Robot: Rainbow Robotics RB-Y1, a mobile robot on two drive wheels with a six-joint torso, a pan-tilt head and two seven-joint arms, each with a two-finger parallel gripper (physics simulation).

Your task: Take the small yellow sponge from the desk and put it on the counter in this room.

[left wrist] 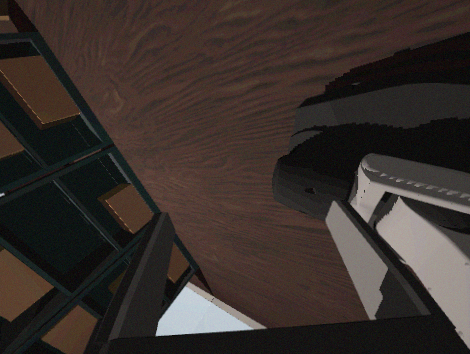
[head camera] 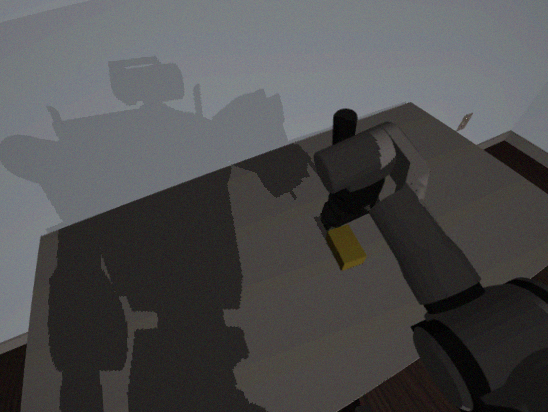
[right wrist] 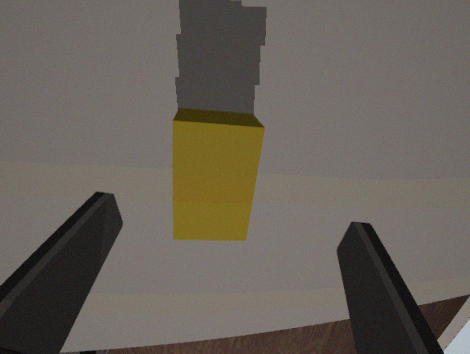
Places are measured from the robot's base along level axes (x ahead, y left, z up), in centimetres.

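Pixels of known places: left gripper, between the fingertips: point(left wrist: 250, 216); right gripper, between the fingertips: point(head camera: 347, 218) point(right wrist: 229, 223).
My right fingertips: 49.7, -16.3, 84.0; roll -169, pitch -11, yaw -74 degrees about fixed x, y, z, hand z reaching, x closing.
Behind a point stands the place of what it marks, as x, y, z.
The small yellow sponge point(head camera: 345, 246) @(46.2, -16.3, 76.5) point(right wrist: 215, 175) @(48.3, -16.5, 76.5) rests on a broad pale top with faint stripes point(head camera: 300, 310) @(32.6, -3.3, 72.0) point(right wrist: 325, 100) @(56.1, -24.2, 72.0). The frames do not show whether this top is the desk or the counter. My right gripper point(head camera: 345, 212) @(49.7, -16.3, 84.0) point(right wrist: 229, 223) @(49.7, -16.3, 84.0) is open and empty above the top, close to the sponge. In the right wrist view the sponge shows between the lines of the two spread fingers, beyond their tips, apart from both. In the head view the wrist hides most of that gripper. My left gripper point(left wrist: 250, 216) @(-46.0, 22.1, 60.7) is open and empty, over the dark wood floor.
In the left wrist view a dark teal shelf unit point(left wrist: 110, 147) @(-224.1, -45.6, 4.8) with several orange-brown boxes stands at the left. Part of the robot's dark body point(left wrist: 325, 135) @(-46.5, 9.5, 18.9) is at the right. Dark wood floor point(left wrist: 200, 100) @(-105.6, 7.2, 0.0) lies beyond the fingers. A pale wall point(head camera: 300, 60) @(100.7, -11.1, 99.9) is behind the top.
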